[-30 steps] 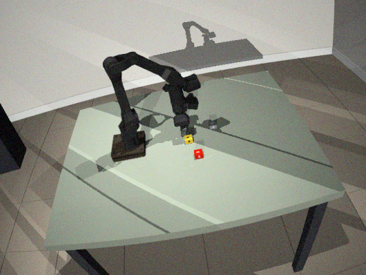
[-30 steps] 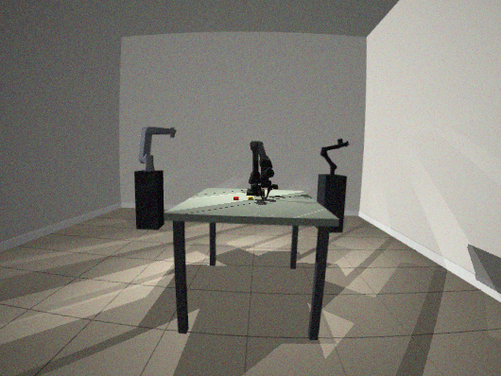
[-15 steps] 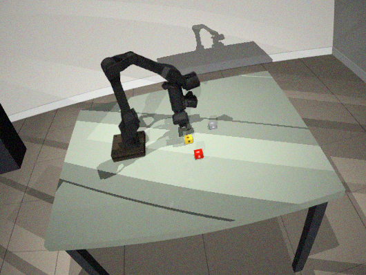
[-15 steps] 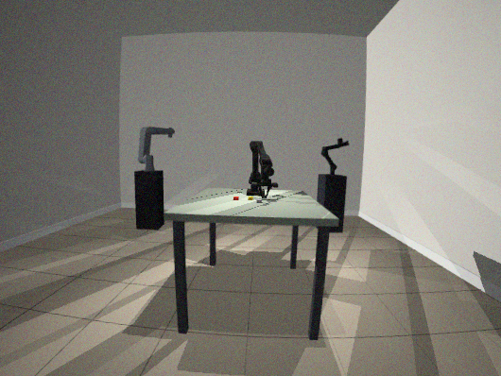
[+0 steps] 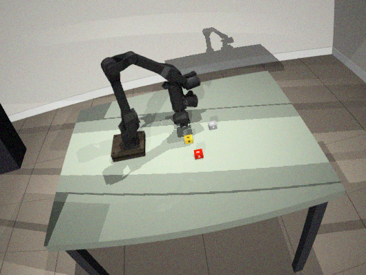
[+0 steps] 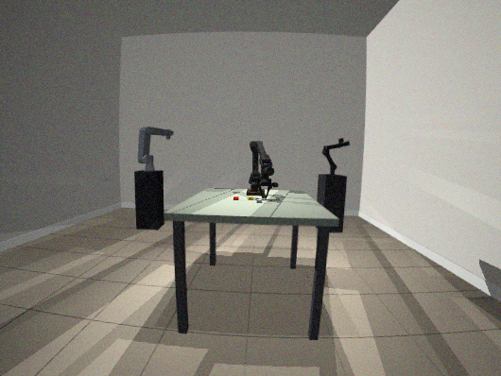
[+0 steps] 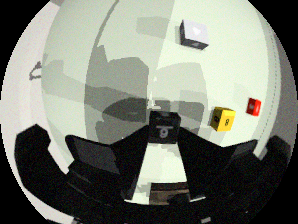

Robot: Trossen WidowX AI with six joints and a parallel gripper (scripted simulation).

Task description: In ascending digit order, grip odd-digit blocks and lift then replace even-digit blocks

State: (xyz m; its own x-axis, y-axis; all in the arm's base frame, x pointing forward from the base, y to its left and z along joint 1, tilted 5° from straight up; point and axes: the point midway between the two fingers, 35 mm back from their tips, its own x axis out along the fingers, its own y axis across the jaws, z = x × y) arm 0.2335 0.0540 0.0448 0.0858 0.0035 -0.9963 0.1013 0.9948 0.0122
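My gripper tip is now 10 cm to the left of the yellow block and 1 cm above it. Round my gripper tip: black block right at my gripper tip; then red block 20 cm to the right, 2 cm ahead, 1 cm below.
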